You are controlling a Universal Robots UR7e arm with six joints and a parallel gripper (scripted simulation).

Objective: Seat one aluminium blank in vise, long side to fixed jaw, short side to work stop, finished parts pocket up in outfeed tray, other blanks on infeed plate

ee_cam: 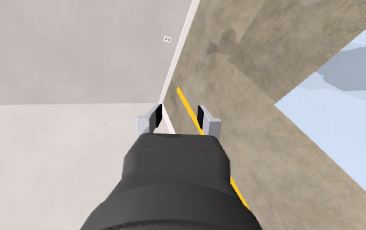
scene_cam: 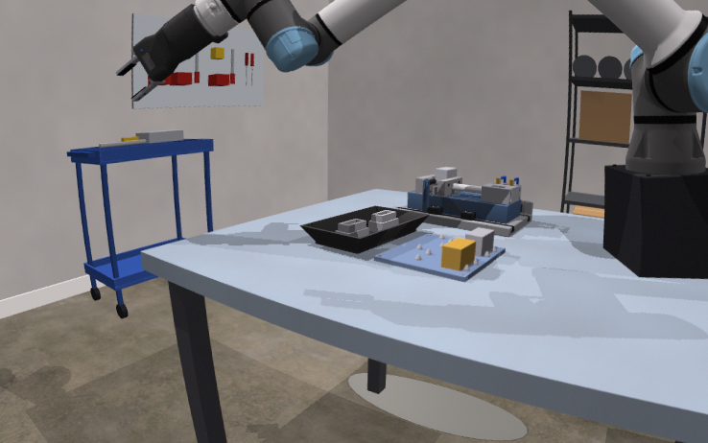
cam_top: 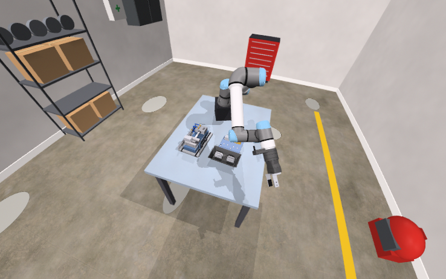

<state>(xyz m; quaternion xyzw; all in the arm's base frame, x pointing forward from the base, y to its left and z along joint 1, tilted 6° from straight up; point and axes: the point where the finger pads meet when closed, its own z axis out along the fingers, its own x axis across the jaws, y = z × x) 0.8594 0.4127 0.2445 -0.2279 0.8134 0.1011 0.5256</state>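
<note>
The brass blank lies 53 cm behind my hand, 29 cm below it and 22 cm to the right of it. Round my hand: vise 58 cm to the right, 44 cm behind, 28 cm below.
</note>
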